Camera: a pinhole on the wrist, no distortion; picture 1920 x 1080 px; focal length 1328.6 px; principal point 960.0 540.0 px. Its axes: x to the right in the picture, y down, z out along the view. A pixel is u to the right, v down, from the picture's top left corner.
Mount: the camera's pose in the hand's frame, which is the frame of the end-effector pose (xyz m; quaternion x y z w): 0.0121 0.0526 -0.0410 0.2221 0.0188 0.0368 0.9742
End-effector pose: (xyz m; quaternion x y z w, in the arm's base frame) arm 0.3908 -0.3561 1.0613 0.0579 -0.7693 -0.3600 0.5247
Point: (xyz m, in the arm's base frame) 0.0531 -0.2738 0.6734
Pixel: 376 313
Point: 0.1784 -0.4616 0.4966
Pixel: outside the picture
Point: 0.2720 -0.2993 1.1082
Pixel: 1348 987
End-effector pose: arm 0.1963 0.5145 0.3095 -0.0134 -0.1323 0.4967 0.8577
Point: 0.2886 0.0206 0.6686
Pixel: 96 79
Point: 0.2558 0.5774 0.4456
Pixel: 1606 367
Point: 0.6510 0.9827 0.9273
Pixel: outside the picture
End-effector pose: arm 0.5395 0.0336 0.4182 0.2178 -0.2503 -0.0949 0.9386
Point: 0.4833 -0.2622 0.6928
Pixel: 1315 500
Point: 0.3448 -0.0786 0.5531
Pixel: 502 702
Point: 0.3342 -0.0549 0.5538
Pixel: 419 795
